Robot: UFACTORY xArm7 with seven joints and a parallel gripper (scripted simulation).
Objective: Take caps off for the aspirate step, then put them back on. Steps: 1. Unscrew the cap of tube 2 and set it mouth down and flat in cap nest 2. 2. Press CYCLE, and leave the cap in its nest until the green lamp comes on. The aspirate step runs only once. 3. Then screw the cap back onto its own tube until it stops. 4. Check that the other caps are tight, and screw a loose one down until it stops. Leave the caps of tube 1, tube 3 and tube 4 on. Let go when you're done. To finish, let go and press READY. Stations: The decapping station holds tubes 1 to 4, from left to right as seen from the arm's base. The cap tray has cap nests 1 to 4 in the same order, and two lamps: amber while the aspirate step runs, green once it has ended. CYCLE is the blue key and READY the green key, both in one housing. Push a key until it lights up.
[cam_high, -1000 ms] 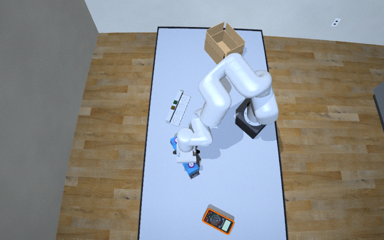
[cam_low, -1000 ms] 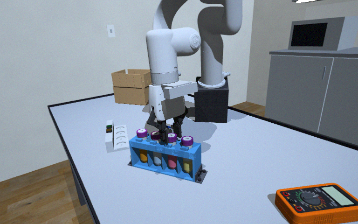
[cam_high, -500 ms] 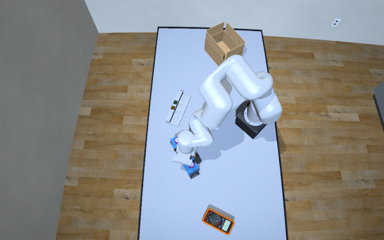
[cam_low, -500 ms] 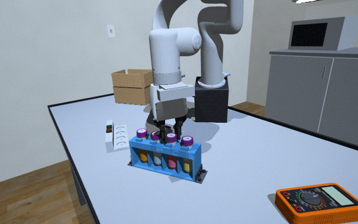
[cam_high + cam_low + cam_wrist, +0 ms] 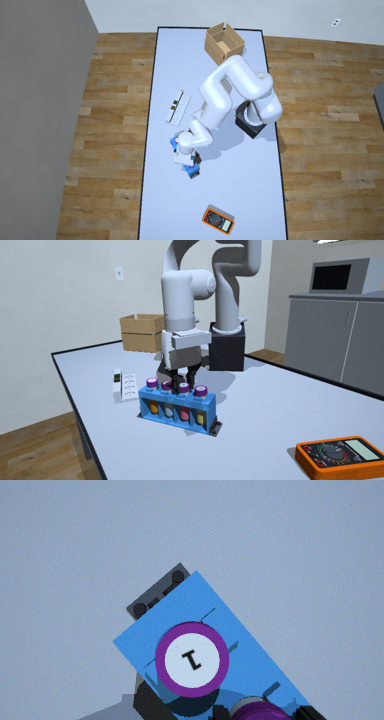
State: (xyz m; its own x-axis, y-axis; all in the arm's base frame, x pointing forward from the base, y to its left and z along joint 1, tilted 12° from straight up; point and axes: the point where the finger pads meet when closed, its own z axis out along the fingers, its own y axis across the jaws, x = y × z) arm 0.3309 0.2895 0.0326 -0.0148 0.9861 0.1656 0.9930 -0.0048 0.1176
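The purple cap marked 2 lies 10 mm below my hand. From my hand the other things lie so: cap 3: 40 mm to the right, 30 mm ahead, 20 mm below; then cap marked 1: 40 mm to the left, 30 mm behind, 20 mm below; then cap 4: 80 mm to the right, 70 mm ahead, 20 mm below.
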